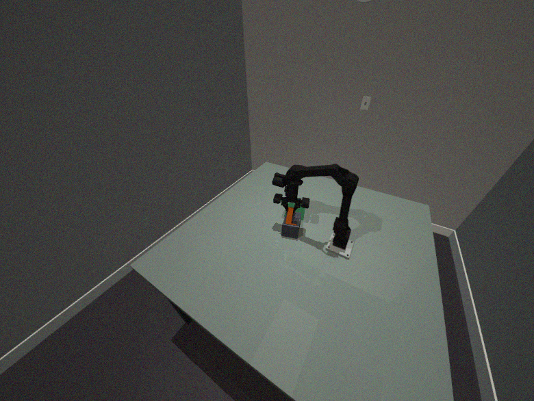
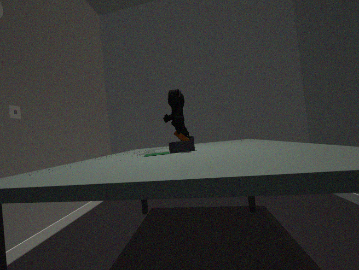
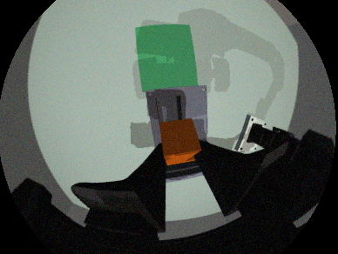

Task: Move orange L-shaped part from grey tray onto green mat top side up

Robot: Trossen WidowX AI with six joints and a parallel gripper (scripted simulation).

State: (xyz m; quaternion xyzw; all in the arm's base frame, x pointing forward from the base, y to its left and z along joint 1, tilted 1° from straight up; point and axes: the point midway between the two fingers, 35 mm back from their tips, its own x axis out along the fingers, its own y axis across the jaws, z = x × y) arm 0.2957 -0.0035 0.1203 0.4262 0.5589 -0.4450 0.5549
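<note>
The green mat lies 2 cm ahead of my gripper tip, 14 cm to the right of it and 12 cm below it. Also, from my gripper tip: orange L-shaped part: 2 cm behind, 3 cm to the left, 3 cm below.
</note>
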